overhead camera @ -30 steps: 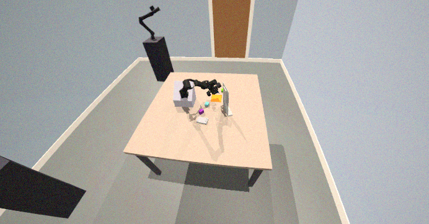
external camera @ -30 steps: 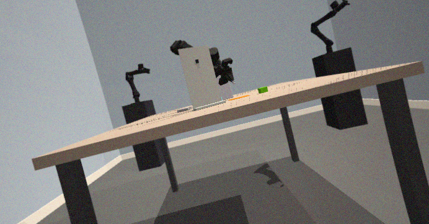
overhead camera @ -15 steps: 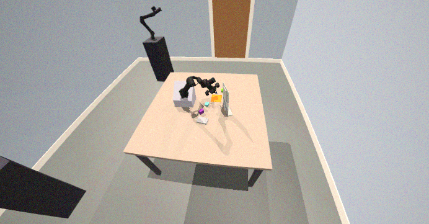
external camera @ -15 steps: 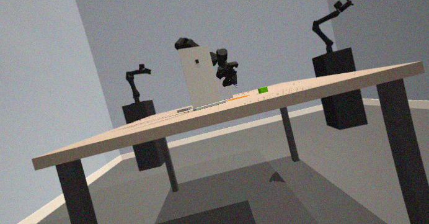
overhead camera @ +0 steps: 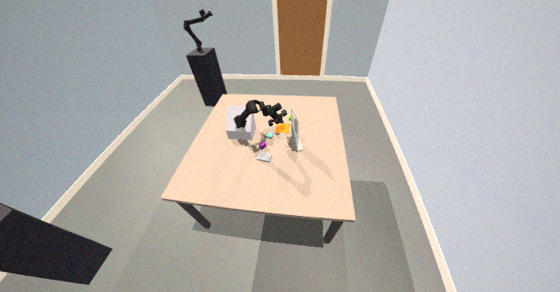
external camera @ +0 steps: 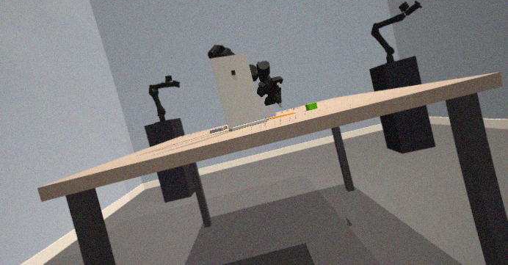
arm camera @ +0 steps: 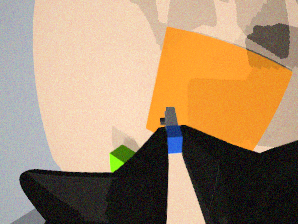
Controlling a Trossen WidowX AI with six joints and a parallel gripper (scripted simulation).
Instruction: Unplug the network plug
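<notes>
The orange marked square lies 10 mm behind my gripper tip and 60 mm below it. The rest, counted from my gripper tip: green block 50 mm ahead, 140 mm to the left, 50 mm below; cyan block 90 mm behind, 130 mm to the right, 50 mm below; network plug right at my gripper tip.
</notes>
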